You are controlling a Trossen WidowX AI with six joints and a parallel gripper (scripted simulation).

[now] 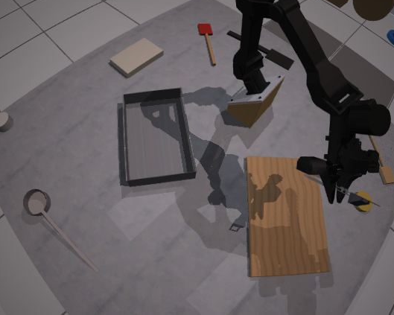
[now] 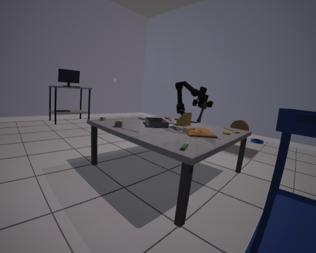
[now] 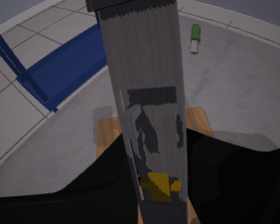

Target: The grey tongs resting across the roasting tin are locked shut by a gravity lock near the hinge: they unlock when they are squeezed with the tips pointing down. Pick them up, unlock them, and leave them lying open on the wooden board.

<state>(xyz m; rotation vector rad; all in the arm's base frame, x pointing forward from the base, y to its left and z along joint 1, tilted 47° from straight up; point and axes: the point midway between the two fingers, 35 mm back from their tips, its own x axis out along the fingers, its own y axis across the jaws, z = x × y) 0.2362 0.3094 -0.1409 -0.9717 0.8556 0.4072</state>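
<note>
Right now the wooden board is 10 mm behind my gripper tip, 30 mm to the right of it and 220 mm below it. Round my gripper tip: yellow lock piece 30 mm behind, 20 mm to the right, 20 mm above; roasting tin 50 mm ahead, 490 mm to the right, 200 mm below; yellow disc 210 mm behind, 180 mm to the left, 220 mm below.
</note>
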